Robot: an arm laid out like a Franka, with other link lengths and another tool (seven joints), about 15 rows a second.
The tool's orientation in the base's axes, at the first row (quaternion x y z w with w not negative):
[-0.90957 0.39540 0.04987 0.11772]
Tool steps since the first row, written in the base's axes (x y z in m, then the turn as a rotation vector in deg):
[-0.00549 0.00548 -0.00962 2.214 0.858 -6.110]
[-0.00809 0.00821 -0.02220 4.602 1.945 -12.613]
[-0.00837 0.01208 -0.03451 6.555 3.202 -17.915]
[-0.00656 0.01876 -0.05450 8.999 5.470 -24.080]
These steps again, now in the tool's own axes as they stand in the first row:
[-0.00586 0.00208 0.01068 2.027 -1.117 6.133]
[-0.00725 0.00438 0.02354 4.082 -2.443 12.705]
[-0.00791 0.00418 0.03643 5.500 -3.774 18.157]
[-0.00773 0.00194 0.05746 6.696 -5.979 24.701]

